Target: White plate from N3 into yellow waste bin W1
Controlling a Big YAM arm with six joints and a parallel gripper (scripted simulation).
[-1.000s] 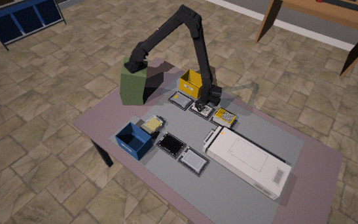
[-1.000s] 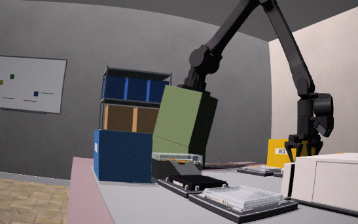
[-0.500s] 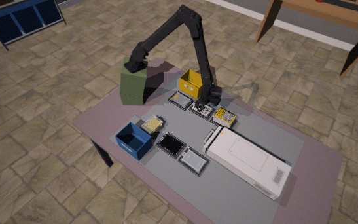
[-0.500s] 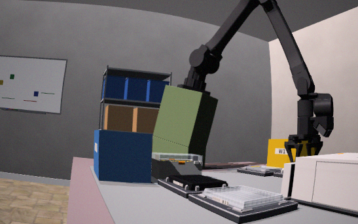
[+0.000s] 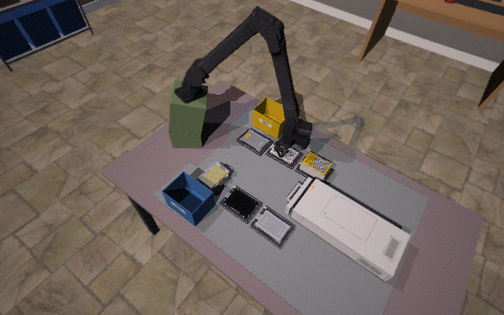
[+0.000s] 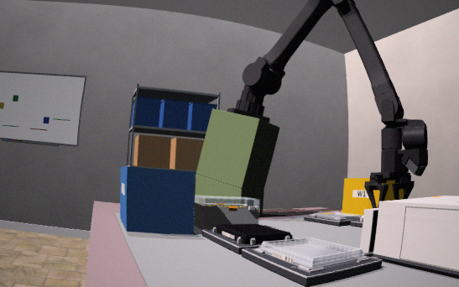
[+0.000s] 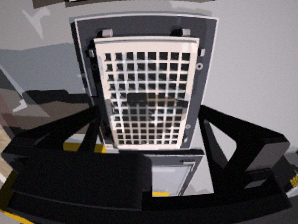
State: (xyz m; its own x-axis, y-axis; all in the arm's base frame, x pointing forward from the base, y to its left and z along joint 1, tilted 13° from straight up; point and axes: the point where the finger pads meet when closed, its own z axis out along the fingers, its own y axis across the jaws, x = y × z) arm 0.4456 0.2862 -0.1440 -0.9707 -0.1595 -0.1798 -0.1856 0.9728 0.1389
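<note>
My gripper is now 2 cm above the white plate. Round my hand: grey lidded plate: 17 cm behind, 5 cm to the right, 2 cm below; then yellow tip box: 17 cm ahead, 3 cm to the left, 2 cm above; then dark nest N3: 3 cm below.
</note>
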